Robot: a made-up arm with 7 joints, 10 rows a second.
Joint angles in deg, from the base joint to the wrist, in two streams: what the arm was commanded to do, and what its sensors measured. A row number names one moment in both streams.
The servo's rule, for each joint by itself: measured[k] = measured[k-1] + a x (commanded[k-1-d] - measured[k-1]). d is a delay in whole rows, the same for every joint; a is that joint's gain. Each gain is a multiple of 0.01, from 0.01 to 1. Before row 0 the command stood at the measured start. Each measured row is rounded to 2 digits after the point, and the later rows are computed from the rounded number. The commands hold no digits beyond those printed.
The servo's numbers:
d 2
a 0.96 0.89 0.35 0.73 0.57 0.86 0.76
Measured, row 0: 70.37 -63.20 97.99 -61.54 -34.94 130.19 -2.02
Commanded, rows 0 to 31: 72.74 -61.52 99.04 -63.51 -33.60 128.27 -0.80; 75.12 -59.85 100.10 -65.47 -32.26 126.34 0.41; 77.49 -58.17 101.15 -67.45 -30.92 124.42 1.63; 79.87 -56.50 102.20 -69.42 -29.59 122.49 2.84; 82.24 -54.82 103.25 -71.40 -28.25 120.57 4.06; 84.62 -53.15 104.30 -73.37 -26.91 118.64 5.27; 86.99 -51.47 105.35 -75.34 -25.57 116.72 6.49; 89.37 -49.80 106.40 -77.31 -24.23 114.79 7.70; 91.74 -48.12 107.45 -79.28 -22.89 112.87 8.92; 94.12 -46.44 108.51 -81.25 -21.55 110.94 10.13; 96.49 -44.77 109.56 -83.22 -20.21 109.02 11.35; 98.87 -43.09 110.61 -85.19 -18.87 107.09 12.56; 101.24 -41.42 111.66 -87.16 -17.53 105.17 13.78; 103.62 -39.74 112.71 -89.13 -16.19 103.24 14.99; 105.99 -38.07 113.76 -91.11 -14.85 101.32 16.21; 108.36 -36.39 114.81 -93.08 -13.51 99.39 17.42; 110.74 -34.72 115.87 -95.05 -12.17 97.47 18.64; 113.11 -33.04 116.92 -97.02 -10.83 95.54 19.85; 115.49 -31.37 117.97 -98.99 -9.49 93.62 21.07; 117.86 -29.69 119.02 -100.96 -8.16 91.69 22.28; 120.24 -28.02 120.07 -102.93 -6.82 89.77 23.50; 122.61 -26.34 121.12 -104.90 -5.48 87.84 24.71; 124.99 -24.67 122.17 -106.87 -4.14 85.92 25.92; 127.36 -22.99 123.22 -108.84 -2.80 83.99 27.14; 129.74 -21.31 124.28 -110.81 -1.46 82.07 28.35; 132.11 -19.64 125.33 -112.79 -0.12 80.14 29.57; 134.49 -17.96 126.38 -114.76 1.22 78.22 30.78; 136.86 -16.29 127.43 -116.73 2.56 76.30 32.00; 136.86 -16.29 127.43 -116.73 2.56 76.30 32.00; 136.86 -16.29 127.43 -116.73 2.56 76.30 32.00; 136.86 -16.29 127.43 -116.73 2.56 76.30 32.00; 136.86 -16.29 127.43 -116.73 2.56 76.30 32.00
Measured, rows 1 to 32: 70.37 -63.20 97.99 -61.54 -34.94 130.19 -2.02; 70.37 -63.20 97.99 -61.54 -34.94 130.19 -2.02; 72.65 -61.70 98.36 -62.98 -34.18 128.54 -1.09; 75.02 -60.05 98.97 -64.80 -33.09 126.65 0.05; 77.39 -58.38 99.73 -66.73 -31.85 124.73 1.25; 79.77 -56.71 100.59 -68.69 -30.56 122.80 2.46; 82.14 -55.03 101.52 -70.67 -29.24 120.88 3.68; 84.52 -53.36 102.49 -72.64 -27.91 118.95 4.89; 86.89 -51.68 103.49 -74.61 -26.58 117.03 6.11; 89.27 -50.01 104.51 -76.58 -25.24 115.10 7.32; 91.64 -48.33 105.54 -78.55 -23.90 113.18 8.54; 94.02 -46.65 106.58 -80.52 -22.56 111.25 9.75; 96.39 -44.98 107.62 -82.49 -21.22 109.33 10.97; 98.77 -43.30 108.67 -84.46 -19.88 107.40 12.18; 101.14 -41.63 109.72 -86.43 -18.54 105.48 13.40; 103.52 -39.95 110.77 -88.40 -17.20 103.55 14.61; 105.89 -38.28 111.82 -90.38 -15.86 101.63 15.83; 108.26 -36.60 112.87 -92.35 -14.52 99.70 17.04; 110.64 -34.93 113.92 -94.32 -13.18 97.78 18.26; 113.01 -33.25 114.97 -96.29 -11.84 95.85 19.47; 115.39 -31.58 116.02 -98.26 -10.50 93.93 20.69; 117.76 -29.90 117.07 -100.23 -9.17 92.00 21.90; 120.14 -28.23 118.12 -102.20 -7.83 90.08 23.12; 122.51 -26.55 119.17 -104.17 -6.49 88.15 24.33; 124.89 -24.88 120.22 -106.14 -5.15 86.23 25.54; 127.26 -23.20 121.27 -108.11 -3.81 84.30 26.76; 129.64 -21.52 122.32 -110.08 -2.47 82.38 27.97; 132.01 -19.85 123.37 -112.06 -1.13 80.45 29.19; 134.39 -18.17 124.42 -114.03 0.21 78.53 30.40; 136.76 -16.50 125.47 -116.00 1.55 76.61 31.62; 136.86 -16.31 126.16 -116.53 2.13 76.34 31.91; 136.86 -16.29 126.60 -116.68 2.38 76.31 31.98
